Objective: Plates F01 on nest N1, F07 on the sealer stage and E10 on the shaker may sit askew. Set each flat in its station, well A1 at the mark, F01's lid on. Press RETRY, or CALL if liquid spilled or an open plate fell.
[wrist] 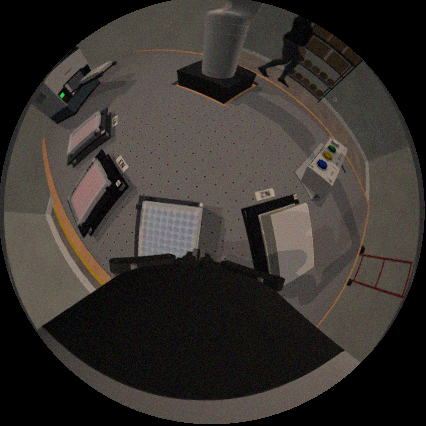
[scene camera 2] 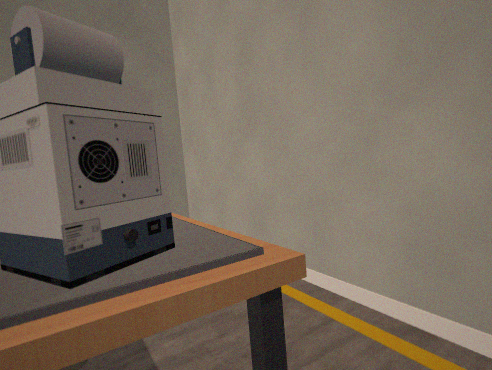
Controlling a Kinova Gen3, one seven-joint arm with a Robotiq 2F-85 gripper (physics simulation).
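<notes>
Only the wrist view shows my gripper [wrist: 197, 255]. It is shut and empty, and hangs over the near edge of a blue-white well plate [wrist: 169, 228] in a black holder. A pink plate [wrist: 83, 133] sits on the nest marked N1 at the far left. I cannot tell whether it has a lid. Another pink plate [wrist: 89, 189] lies on nest N3. A thin plate [wrist: 97, 70] juts out tilted from the sealer [wrist: 65, 93] [scene camera 2: 78, 159], which shows a green light. Scene camera 2 sees only the sealer's rear.
A white lidded box [wrist: 288, 234] lies partly off the black N2 nest [wrist: 250, 226]. A button box [wrist: 323, 162] with green, yellow and blue buttons stands at the right. The arm's base [wrist: 222, 43] is at the back. A dark figure [wrist: 290, 47] walks by a shelf rack [wrist: 344, 76]. A red frame [wrist: 387, 258] stands on the floor.
</notes>
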